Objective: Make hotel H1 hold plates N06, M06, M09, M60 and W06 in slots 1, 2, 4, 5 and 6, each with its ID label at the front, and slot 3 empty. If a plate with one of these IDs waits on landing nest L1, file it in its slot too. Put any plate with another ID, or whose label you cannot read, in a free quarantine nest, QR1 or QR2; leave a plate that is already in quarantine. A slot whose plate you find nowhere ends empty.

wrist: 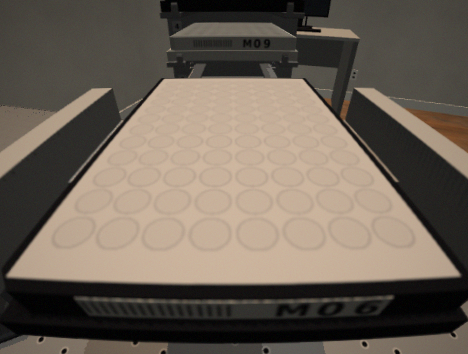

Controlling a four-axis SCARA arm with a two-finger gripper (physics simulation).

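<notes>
My gripper (pixel 233 108) is shut on plate M06 (pixel 232 195), with one finger along each long side. The plate is level, with a cream top of faint well rings and a dark skirt; its barcode and "M06" label face the camera. Beyond it, at the top middle, plate M09 (pixel 232 30) lies level in the hotel (pixel 232 55), its barcode and label facing this way. A small "4" mark shows by its upper left. Below that shelf is a dark opening, partly hidden by the held plate. The landing nest and quarantine nests cannot be identified here.
Two pale bars (pixel 198 70) reach toward the hotel just past the held plate's far edge. A desk (pixel 327 34) with a monitor (pixel 316 9) stands behind at the right. A light surface with dark holes (pixel 300 346) shows under the held plate's near edge.
</notes>
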